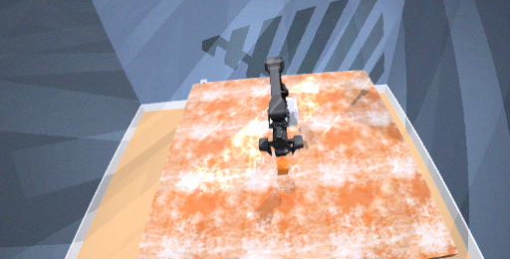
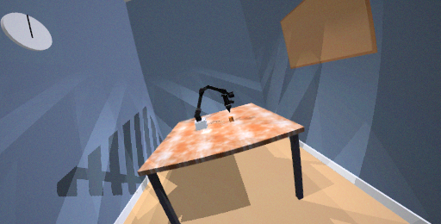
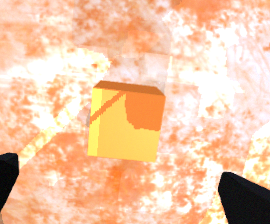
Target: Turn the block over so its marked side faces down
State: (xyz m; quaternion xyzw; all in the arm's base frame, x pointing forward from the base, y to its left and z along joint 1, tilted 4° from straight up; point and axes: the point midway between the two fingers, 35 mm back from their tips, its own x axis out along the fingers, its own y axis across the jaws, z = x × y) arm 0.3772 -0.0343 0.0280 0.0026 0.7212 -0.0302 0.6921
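My gripper tip is now 1 cm past the orange block and 9 cm above it.
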